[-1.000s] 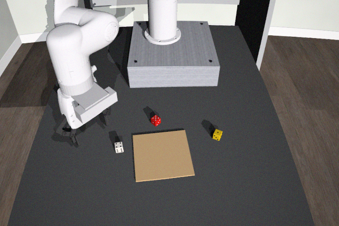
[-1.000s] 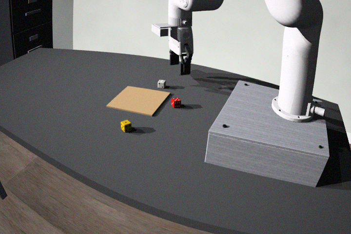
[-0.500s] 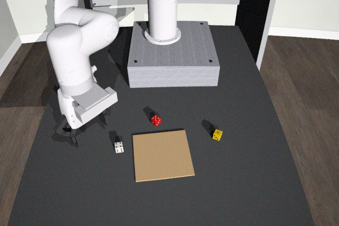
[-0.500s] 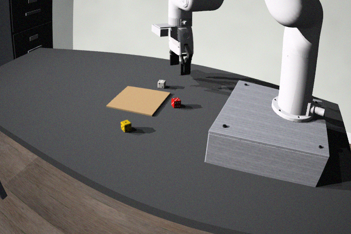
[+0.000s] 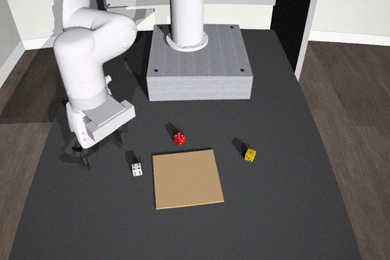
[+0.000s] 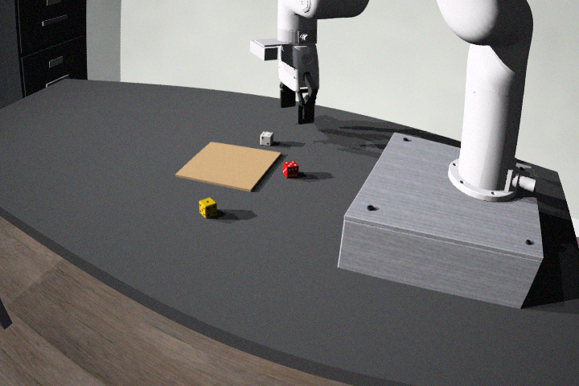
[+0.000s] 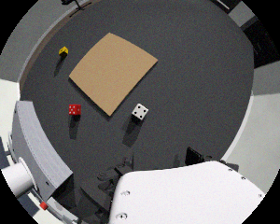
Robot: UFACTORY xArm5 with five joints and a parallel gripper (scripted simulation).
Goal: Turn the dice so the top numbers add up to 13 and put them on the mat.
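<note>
The red die is 10 cm behind my hand, 15 cm to the left of it and 4 cm below it. From my hand the other things lie so: yellow die: 7 cm behind, 32 cm to the left, 4 cm below; then tan mat: 1 cm ahead, 19 cm to the left, 5 cm below; then white die: 1 cm ahead, 8 cm to the left, 4 cm below.
</note>
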